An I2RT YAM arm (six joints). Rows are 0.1 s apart.
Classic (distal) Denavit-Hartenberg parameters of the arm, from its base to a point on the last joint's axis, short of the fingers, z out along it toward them. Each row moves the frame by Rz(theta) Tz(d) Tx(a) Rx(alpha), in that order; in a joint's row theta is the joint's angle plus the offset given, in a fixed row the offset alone. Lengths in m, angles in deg.
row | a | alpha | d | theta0
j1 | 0.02 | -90 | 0.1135 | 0
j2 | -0.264 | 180 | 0 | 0
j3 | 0.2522 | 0 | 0 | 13.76
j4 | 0.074 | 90 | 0 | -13.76
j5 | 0 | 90 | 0 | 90
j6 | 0 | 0 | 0.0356 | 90
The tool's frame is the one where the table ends.
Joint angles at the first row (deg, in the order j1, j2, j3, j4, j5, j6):
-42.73 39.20 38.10 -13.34 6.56 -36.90
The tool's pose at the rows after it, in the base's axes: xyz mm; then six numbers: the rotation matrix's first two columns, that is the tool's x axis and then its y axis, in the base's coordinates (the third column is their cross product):
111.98 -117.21 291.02 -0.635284 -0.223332 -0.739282 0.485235 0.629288 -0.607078
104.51 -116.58 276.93 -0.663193 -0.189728 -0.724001 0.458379 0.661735 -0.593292
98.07 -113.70 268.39 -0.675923 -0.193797 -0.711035 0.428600 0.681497 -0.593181
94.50 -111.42 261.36 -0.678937 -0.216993 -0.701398 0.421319 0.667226 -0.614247
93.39 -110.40 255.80 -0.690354 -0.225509 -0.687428 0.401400 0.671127 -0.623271
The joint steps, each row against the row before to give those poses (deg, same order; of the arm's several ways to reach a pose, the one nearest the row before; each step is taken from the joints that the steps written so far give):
-2.31 -1.85 -3.21 -1.23 -0.77 -0.72
-2.36 -1.41 -1.95 -3.06 -2.61 -0.52
-1.70 -1.92 -1.58 -1.90 -2.67 -1.49
-0.56 -1.98 -2.24 1.25 -0.34 -1.51
-0.17 -0.58 -1.05 -0.21 -0.43 -1.16

